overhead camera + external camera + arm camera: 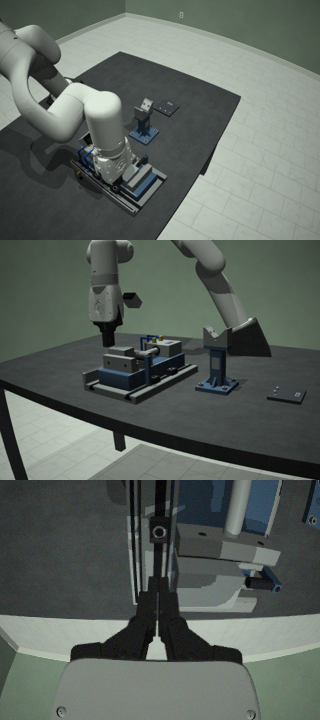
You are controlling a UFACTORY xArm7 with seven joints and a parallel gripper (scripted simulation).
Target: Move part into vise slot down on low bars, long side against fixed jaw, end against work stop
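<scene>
The part lies 10 mm ahead of my hand, 40 mm to the left of it and 40 mm below it. The rest, counted from my hand: work stop (30 mm ahead, 110 mm to the left, 40 mm below); moving jaw (20 mm behind, 70 mm to the left, 50 mm below); fixed jaw (50 mm ahead, 60 mm to the left, 50 mm below).
</scene>
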